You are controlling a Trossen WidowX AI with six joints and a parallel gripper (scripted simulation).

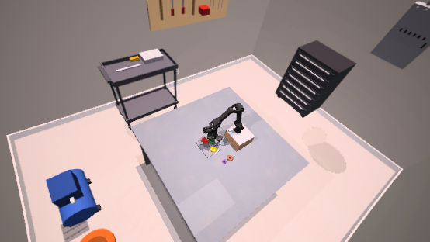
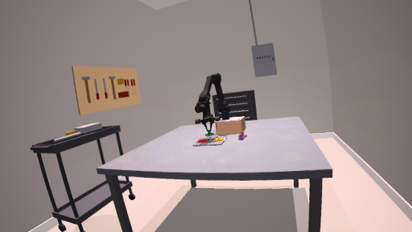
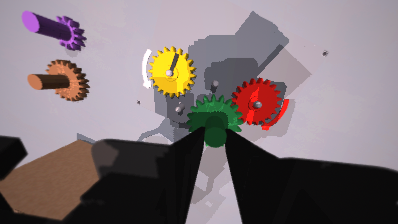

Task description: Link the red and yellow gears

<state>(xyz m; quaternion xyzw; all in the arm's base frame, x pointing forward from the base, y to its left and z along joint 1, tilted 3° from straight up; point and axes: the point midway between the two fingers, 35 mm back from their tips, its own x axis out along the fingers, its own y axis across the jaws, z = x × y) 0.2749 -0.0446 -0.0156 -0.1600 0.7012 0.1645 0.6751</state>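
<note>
My gripper tip is 10 mm past the purple gear, 240 mm to the right of it and 50 mm above it. From my gripper tip the other things lie so: red gear 40 mm ahead, 40 mm to the right, 50 mm below; yellow gear 20 mm ahead, 80 mm to the left, 50 mm below; green gear 10 mm below.
</note>
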